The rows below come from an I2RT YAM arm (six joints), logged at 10 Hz.
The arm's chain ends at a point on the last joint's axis. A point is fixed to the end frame.
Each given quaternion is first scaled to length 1.
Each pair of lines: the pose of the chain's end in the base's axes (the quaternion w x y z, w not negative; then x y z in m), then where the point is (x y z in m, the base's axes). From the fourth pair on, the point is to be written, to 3 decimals.
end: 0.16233, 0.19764, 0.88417, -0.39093, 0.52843, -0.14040, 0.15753
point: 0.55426 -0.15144 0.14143
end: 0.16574, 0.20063, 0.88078, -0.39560, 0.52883, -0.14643, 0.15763
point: 0.55472 -0.15780 0.14185
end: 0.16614, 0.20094, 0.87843, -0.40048, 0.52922, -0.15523, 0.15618
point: 0.55508 -0.16683 0.14051
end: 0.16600, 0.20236, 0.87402, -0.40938, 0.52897, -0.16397, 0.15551
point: 0.555 -0.176 0.140
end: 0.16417, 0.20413, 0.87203, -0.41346, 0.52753, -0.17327, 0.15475
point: 0.553 -0.186 0.139
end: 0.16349, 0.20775, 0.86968, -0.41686, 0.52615, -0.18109, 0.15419
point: 0.552 -0.194 0.139
